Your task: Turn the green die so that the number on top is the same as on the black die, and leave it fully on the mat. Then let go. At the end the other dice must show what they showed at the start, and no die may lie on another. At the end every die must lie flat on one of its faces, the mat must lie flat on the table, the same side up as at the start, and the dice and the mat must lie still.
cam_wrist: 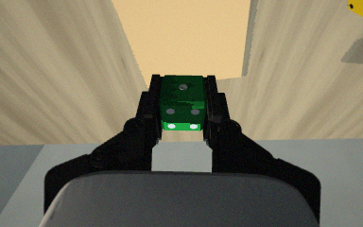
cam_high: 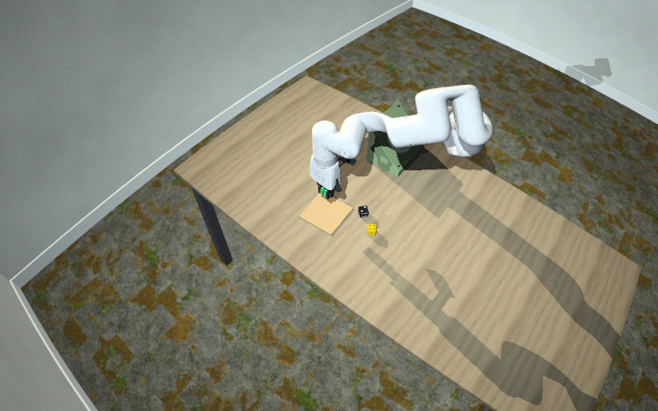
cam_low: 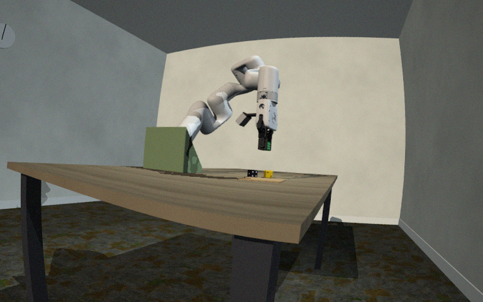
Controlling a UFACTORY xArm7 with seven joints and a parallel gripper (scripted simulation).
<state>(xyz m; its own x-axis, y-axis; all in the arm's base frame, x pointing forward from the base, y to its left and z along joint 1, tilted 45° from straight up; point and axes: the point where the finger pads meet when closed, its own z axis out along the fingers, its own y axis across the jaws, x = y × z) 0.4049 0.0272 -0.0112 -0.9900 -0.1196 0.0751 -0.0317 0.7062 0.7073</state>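
The tan mat is 12 cm below my hand. Also, from my hand: black die: 11 cm below, 10 cm to the left, 9 cm behind; yellow die: 17 cm to the left, 11 cm below, 5 cm behind; green die: 1 cm below.
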